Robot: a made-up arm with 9 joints.
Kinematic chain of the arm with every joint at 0, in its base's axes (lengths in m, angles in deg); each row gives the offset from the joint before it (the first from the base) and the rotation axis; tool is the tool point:
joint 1: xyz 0 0 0.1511 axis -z
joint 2: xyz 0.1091 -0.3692 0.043 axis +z
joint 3: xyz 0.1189 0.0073 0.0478 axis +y
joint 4: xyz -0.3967 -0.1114 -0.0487 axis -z
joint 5: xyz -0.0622 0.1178 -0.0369 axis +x
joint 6: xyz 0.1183 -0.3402 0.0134 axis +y
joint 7: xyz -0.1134 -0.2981 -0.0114 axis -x
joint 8: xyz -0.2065 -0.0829 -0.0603 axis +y
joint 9: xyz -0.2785 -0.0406 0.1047 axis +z
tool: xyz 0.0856 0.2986 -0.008
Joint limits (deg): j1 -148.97..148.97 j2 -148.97..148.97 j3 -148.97..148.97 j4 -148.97..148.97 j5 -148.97..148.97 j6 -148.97..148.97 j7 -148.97..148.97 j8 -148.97..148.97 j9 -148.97..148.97
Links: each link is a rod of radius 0.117 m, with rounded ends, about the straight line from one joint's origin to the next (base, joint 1, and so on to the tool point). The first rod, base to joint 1, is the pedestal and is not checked.
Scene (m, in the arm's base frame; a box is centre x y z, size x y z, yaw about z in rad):
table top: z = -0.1
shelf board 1: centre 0.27 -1.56 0.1 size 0.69 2 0.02 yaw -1.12
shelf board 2: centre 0.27 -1.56 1.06 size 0.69 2 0.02 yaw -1.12
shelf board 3: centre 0.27 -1.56 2.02 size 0.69 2 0.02 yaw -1.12
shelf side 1: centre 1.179 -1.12 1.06 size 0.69 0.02 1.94 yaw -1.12
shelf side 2: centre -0.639 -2 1.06 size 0.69 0.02 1.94 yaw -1.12
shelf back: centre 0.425 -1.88 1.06 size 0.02 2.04 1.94 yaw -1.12
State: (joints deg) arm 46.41 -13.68 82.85 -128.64 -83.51 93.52 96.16 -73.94 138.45
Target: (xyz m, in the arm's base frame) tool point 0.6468 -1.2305 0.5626
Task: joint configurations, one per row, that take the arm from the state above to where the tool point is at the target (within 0.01 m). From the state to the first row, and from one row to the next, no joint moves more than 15 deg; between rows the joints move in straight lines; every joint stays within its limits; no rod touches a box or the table.
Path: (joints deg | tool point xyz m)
1: 59.26 -15.80 72.18 -127.06 -75.71 95.21 103.83 -80.42 143.71 | 0.0934 -1.0969 1.4917
2: 72.11 -17.92 61.50 -125.48 -67.92 96.89 111.51 -86.91 148.97 | 0.0220 -0.8404 1.4567
3: 75.55 -12.11 68.67 -120.40 -55.01 102.39 114.67 -97.93 148.97 | 0.2962 -0.9389 1.0210
4: 78.99 -6.30 75.84 -115.31 -42.10 107.88 117.84 -108.95 148.97 | 0.4419 -0.8074 0.5626
5: 68.12 -8.14 83.66 -116.14 -47.93 104.26 107.56 -99.56 144.47 | 0.5404 -1.0286 0.5796
6: 57.26 -9.98 91.47 -116.97 -53.75 100.64 97.29 -90.16 139.98 | 0.6469 -1.2305 0.5627

